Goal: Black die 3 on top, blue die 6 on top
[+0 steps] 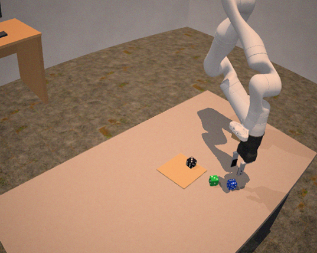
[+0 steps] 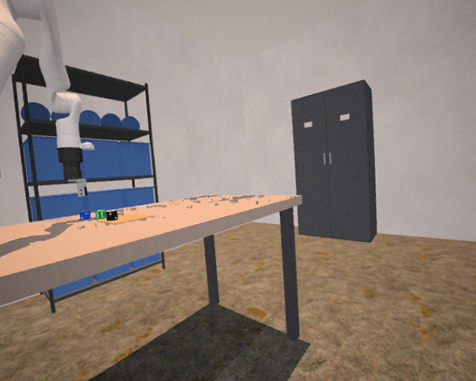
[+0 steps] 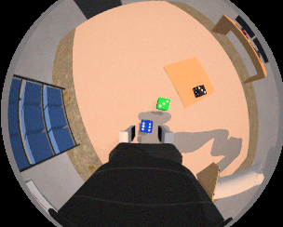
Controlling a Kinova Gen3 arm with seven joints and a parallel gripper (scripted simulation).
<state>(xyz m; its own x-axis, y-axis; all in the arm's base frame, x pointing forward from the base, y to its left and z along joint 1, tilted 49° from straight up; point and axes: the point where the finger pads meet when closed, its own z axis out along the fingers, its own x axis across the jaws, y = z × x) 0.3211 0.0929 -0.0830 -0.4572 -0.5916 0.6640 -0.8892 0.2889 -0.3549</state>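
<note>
My gripper is now 9 cm above the blue die. The rest, counted from my hand: black die (18 cm to the right, 9 cm below, 2 cm ahead); green die (9 cm below, 6 cm to the right, 3 cm ahead); orange mat (19 cm to the right, 10 cm below, 6 cm ahead).
</note>
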